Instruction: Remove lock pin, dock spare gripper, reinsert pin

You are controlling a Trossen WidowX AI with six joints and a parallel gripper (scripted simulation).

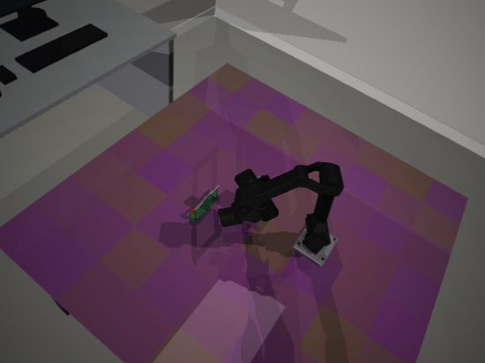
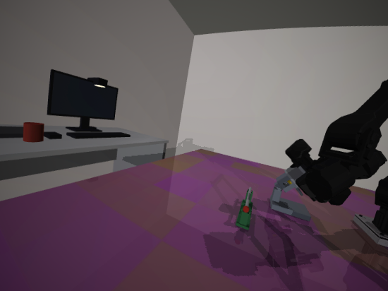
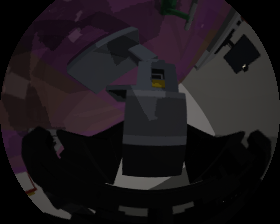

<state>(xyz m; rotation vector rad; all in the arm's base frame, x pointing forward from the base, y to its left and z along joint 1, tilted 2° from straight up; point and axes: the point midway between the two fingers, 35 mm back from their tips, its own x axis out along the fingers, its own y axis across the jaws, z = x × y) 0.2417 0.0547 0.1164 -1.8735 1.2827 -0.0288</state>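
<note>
My gripper tip is now 1 cm to the right of the spare gripper. Round my gripper tip: grey mount (7 cm below, 2 cm to the left, 2 cm ahead); green cradle (16 cm to the left, 11 cm ahead, 10 cm below).
</note>
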